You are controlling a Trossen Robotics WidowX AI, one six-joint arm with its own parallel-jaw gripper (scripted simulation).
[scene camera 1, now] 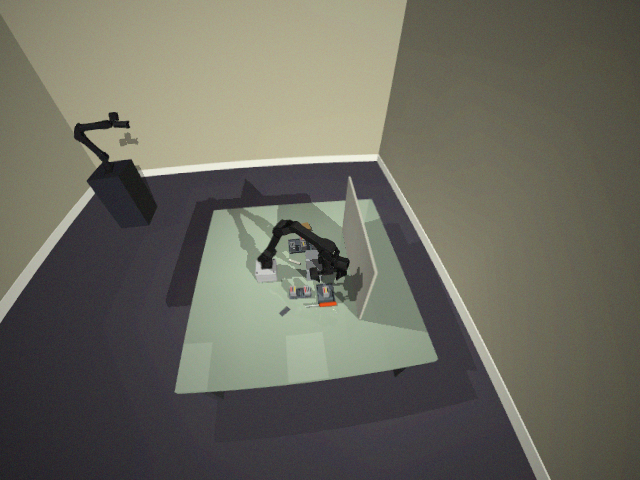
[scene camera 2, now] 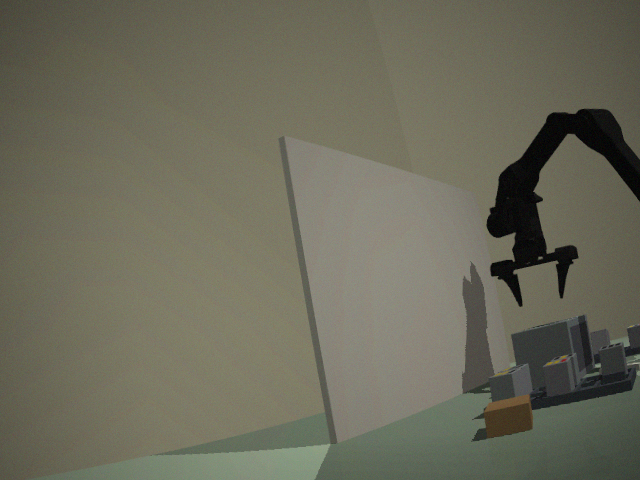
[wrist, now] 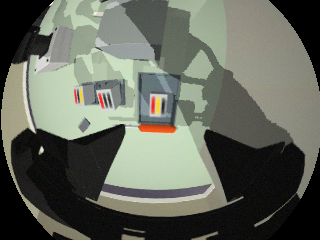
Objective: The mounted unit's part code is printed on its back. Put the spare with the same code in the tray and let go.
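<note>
Gripper: open, holding nothing; my gripper is visible in the wrist view as well. A tall grey panel is also present in the scene.
</note>
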